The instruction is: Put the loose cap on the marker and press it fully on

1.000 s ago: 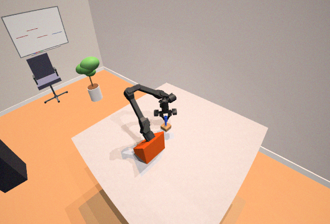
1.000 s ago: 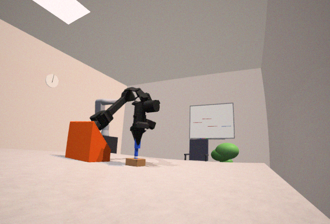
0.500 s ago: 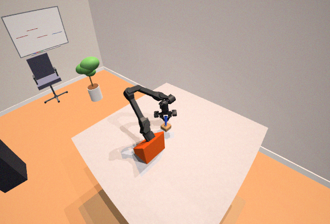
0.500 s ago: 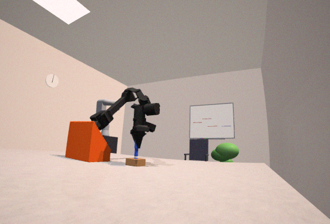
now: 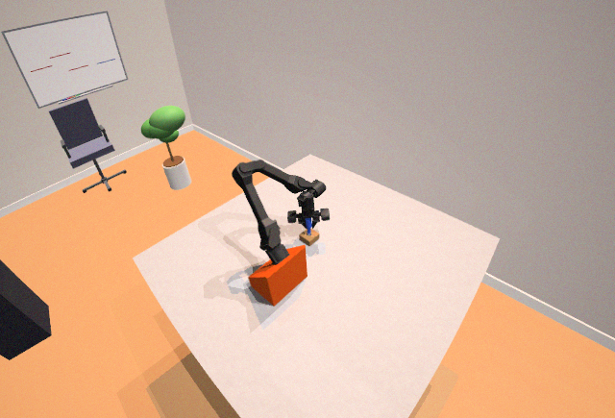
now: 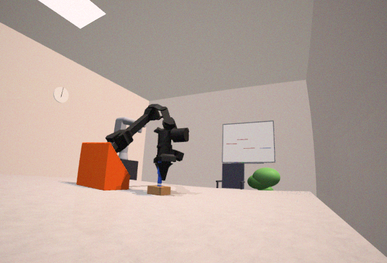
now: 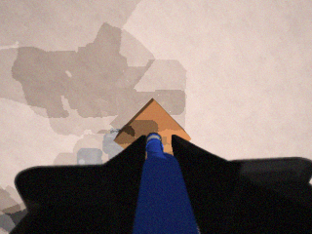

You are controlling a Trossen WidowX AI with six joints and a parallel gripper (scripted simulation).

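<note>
Right now my gripper tip is 1 cm past the holder block, 1 cm to the left of it and 4 cm above it. From my gripper tip the other things lie so: blue cap (1 cm behind, 1 cm to the right, 5 cm above).
</note>
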